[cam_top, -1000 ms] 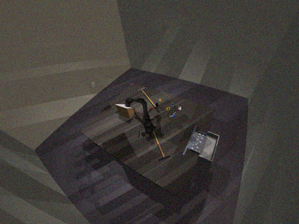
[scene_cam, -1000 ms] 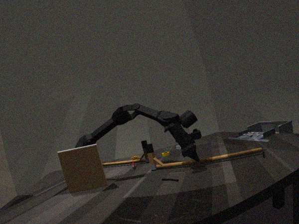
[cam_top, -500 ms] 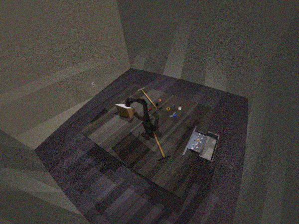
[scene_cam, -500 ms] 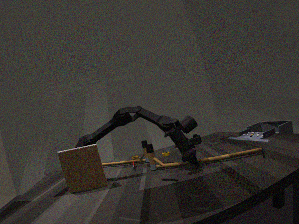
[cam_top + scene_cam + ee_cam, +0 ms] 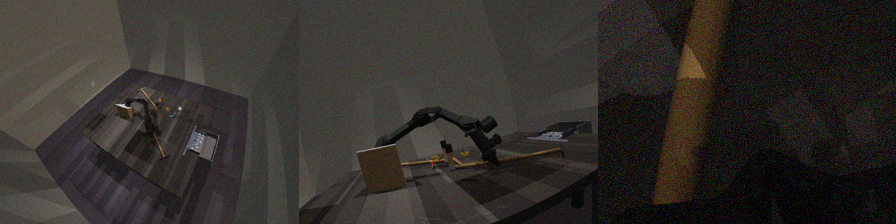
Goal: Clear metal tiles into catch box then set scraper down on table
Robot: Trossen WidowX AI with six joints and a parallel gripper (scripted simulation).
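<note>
Now: the long scraper 5 cm above my gripper tip, 4 cm ahead of it and 2 cm to the left of it. From my gripper tip the other things lie so: red-handled tool: 33 cm to the left, 31 cm behind; then blue piece: 44 cm to the left, 4 cm ahead; then yellow ring: 51 cm to the left, 8 cm behind.
</note>
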